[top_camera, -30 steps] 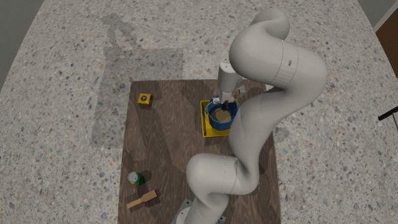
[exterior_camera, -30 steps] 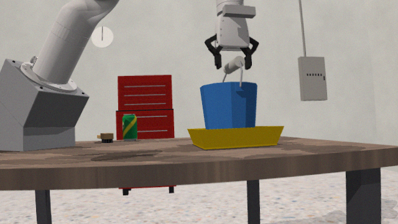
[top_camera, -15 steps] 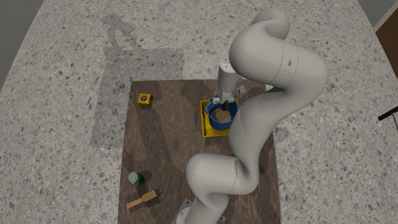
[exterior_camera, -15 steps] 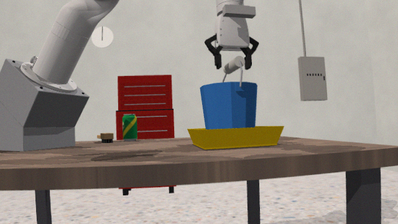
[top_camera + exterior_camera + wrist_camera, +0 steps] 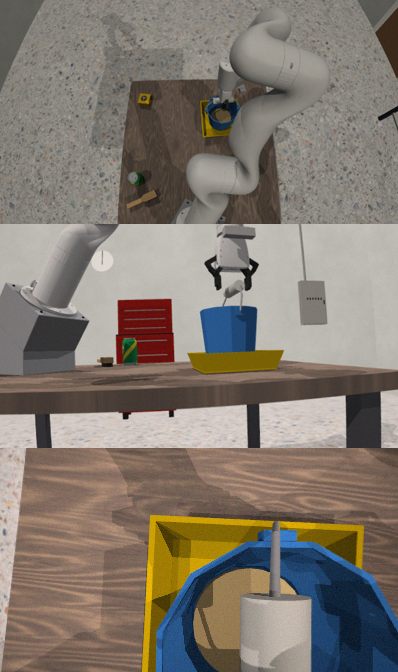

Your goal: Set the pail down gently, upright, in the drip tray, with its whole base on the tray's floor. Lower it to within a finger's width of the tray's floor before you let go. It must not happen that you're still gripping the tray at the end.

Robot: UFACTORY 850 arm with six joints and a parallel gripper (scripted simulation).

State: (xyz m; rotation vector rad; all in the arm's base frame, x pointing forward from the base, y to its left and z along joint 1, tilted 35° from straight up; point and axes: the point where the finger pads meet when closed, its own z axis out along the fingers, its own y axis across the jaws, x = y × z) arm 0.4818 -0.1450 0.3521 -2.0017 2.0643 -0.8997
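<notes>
The pail handle lies 10 mm behind my hand and 40 mm below it. The rest, counted from my hand: yellow drip tray 20 mm behind, 230 mm below; then blue pail 10 mm behind, 100 mm below.
</notes>
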